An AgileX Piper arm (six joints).
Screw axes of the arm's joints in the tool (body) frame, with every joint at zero. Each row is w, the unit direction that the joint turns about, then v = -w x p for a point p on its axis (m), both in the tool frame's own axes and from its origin. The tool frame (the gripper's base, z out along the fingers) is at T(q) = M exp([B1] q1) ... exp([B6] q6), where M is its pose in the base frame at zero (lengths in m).
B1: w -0.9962 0 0.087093 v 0.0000 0.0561 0.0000
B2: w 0 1 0 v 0.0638 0.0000 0.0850
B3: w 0 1 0 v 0.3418 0.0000 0.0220
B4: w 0 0 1 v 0.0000 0.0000 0.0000
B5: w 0 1 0 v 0.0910 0.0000 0.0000
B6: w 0 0 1 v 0.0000 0.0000 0.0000
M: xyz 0.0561 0.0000 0.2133 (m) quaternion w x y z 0.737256 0 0.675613 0
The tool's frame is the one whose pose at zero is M.
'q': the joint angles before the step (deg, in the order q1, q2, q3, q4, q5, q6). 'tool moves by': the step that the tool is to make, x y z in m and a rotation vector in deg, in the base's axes. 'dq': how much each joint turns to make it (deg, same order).
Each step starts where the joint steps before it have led.
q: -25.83 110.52 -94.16 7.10 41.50 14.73
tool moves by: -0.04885 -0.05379 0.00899 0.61 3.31 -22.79
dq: -7.31 -2.79 1.50 -14.43 4.56 22.34
